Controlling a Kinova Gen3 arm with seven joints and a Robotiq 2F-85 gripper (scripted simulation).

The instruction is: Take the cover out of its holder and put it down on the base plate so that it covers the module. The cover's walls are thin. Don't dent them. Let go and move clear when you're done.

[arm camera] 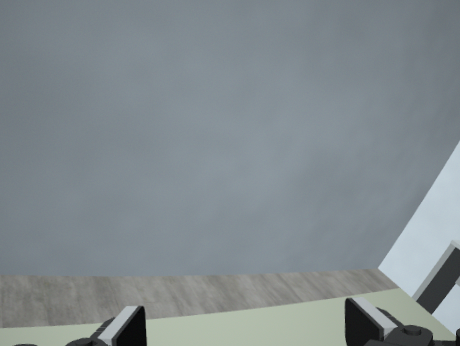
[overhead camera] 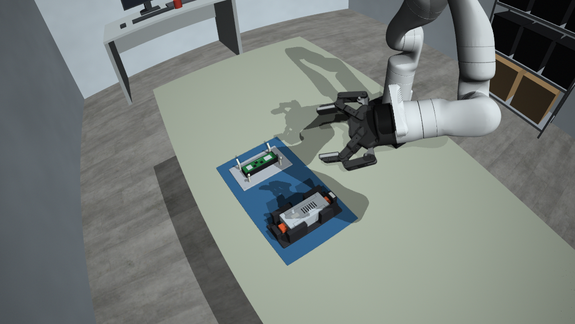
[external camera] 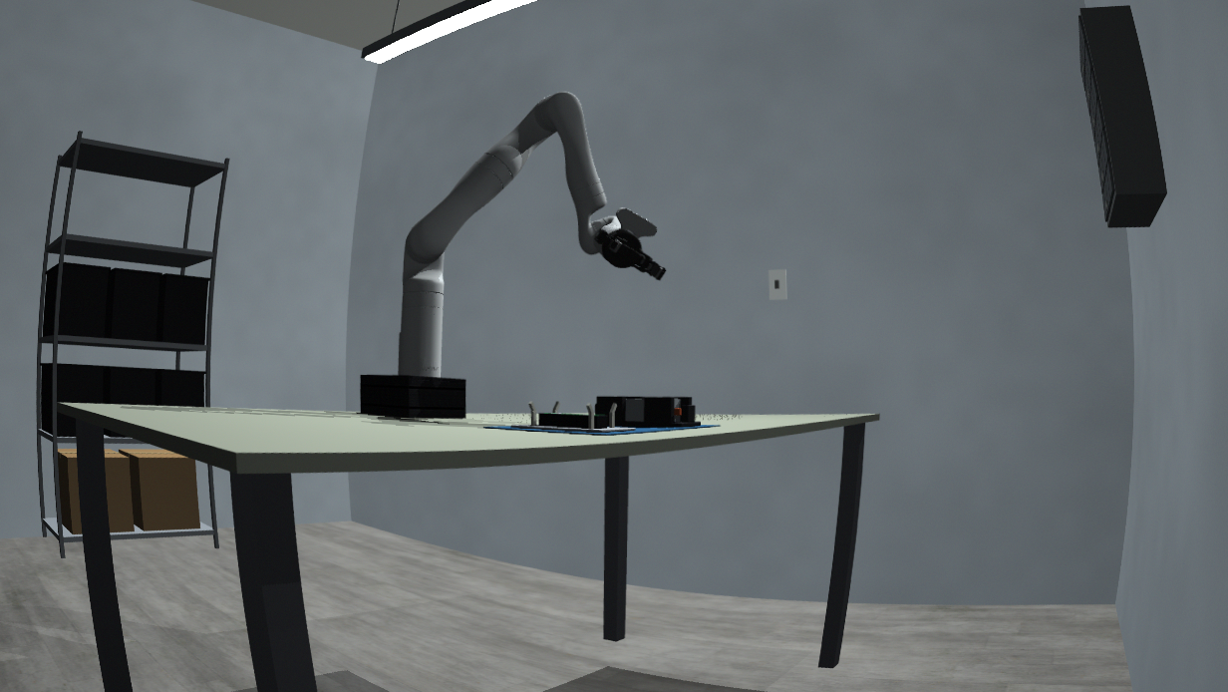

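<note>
Now: the cover 280 mm below my hand, 30 mm ahead of it and 10 mm to the right of it.
</note>
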